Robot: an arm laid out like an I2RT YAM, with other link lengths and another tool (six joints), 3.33 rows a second.
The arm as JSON. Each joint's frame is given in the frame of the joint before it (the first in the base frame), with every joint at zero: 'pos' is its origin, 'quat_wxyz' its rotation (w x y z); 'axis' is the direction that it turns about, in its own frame. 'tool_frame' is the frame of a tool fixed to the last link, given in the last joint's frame.
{
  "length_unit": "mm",
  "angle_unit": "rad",
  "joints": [
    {
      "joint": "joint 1",
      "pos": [
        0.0,
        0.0,
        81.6
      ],
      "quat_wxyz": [
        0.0,
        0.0,
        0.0,
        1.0
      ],
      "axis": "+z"
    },
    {
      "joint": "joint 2",
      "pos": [
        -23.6,
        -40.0,
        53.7
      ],
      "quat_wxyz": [
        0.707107,
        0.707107,
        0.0,
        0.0
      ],
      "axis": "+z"
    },
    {
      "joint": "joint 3",
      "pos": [
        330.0,
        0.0,
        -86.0
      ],
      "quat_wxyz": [
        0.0,
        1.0,
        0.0,
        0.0
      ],
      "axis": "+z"
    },
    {
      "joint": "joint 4",
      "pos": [
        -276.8,
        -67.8,
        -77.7
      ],
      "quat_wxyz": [
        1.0,
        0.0,
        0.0,
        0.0
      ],
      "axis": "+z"
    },
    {
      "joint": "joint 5",
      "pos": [
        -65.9,
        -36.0,
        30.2
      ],
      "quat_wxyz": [
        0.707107,
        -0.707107,
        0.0,
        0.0
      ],
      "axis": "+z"
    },
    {
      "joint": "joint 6",
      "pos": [
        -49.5,
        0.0,
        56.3
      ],
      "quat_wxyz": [
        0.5,
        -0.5,
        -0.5,
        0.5
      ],
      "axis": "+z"
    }
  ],
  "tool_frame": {
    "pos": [
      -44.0,
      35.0,
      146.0
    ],
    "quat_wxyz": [
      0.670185,
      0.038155,
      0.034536,
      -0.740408
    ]
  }
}
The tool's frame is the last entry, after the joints.
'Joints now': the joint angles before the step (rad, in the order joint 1, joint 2, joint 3, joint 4, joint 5, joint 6). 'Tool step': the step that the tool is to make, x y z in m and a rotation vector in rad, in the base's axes. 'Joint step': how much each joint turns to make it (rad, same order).
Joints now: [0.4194, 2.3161, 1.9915, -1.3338, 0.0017, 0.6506]
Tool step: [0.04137, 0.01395, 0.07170, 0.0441, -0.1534, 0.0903]
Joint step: [0.0000, 0.0012, 0.2606, -0.1000, 0.0229, -0.0900]
